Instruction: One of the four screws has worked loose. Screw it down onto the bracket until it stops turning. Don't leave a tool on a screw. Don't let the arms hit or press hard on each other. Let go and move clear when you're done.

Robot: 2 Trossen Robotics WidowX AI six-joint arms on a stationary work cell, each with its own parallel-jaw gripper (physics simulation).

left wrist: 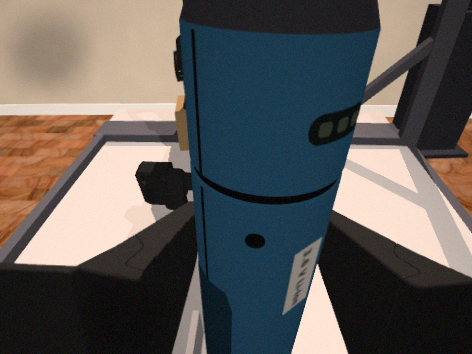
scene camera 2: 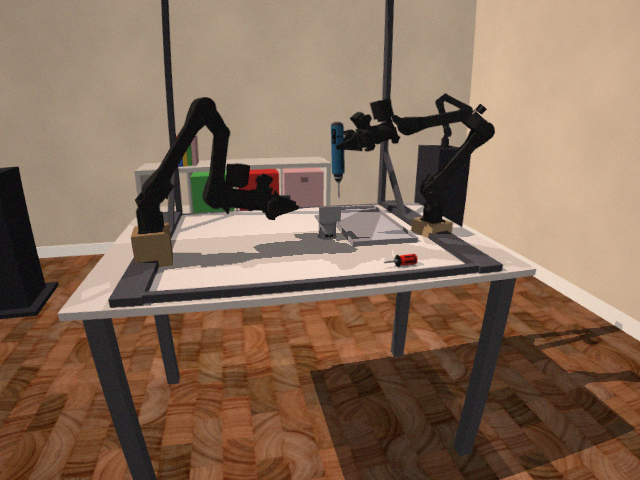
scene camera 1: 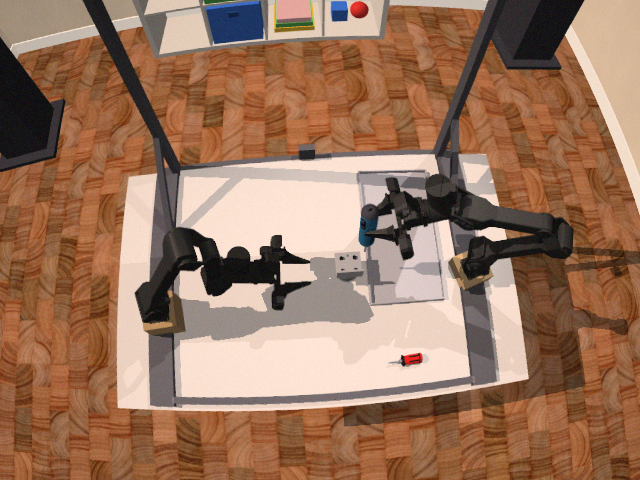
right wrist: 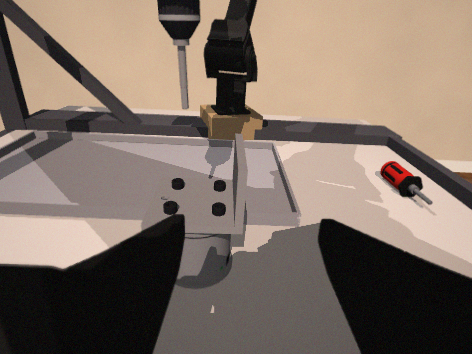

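Where they show: left gripper, fingertip midpoint: [left wrist: 256, 215] [scene camera 2: 333, 147] [scene camera 1: 363, 225]; right gripper, fingertip midpoint: [scene camera 2: 297, 205] [scene camera 1: 310, 272] [right wrist: 252, 227]; left arm's base, link origin: [scene camera 2: 432, 220] [scene camera 1: 473, 266] [right wrist: 230, 110]; right arm's base, link origin: [scene camera 2: 150, 229] [scene camera 1: 157, 310].
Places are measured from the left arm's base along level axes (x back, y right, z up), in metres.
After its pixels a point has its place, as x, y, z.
Note:
The grey bracket [scene camera 1: 348, 263] @[-0.342, 0.136, 0.021] [scene camera 2: 329, 213] @[-0.355, 0.101, 0.044] [right wrist: 197, 220] @[-0.371, 0.139, 0.021] stands on a round base beside the tray. Its four black screw heads, among them a near-left one [right wrist: 170, 207] @[-0.359, 0.156, 0.027] and a far-left one [right wrist: 178, 183] @[-0.325, 0.146, 0.027], look about equally low in the right wrist view; small height differences cannot be told. My left gripper [scene camera 1: 371, 221] @[-0.316, 0.145, 0.243] [scene camera 2: 342, 146] @[-0.316, 0.145, 0.243] [left wrist: 256, 215] @[-0.316, 0.145, 0.243] is shut on the blue electric screwdriver [scene camera 1: 368, 227] @[-0.314, 0.126, 0.276] [scene camera 2: 337, 155] @[-0.315, 0.125, 0.220] [left wrist: 265, 165] @[-0.286, 0.137, 0.287] [right wrist: 179, 22] @[-0.316, 0.140, 0.145], holding it upright with its bit in the air, clear of the screws. My right gripper [scene camera 1: 310, 272] @[-0.451, 0.133, 0.073] [scene camera 2: 297, 206] @[-0.451, 0.133, 0.073] [right wrist: 252, 227] @[-0.451, 0.133, 0.073] is open and empty, left of the bracket and apart from it.
A shallow grey tray [scene camera 1: 408, 301] @[-0.216, -0.015, -0.029] [scene camera 2: 385, 240] @[-0.218, -0.015, -0.032] [right wrist: 270, 219] @[-0.310, 0.048, -0.037] lies right of the bracket, partly under the left arm. A red screwdriver [scene camera 1: 412, 359] @[-0.272, -0.174, -0.017] [scene camera 2: 407, 259] @[-0.277, -0.184, -0.024] [right wrist: 397, 177] @[-0.279, -0.157, -0.024] lies near the front right of the table. Dark frame beams edge the table. The two arms are apart.

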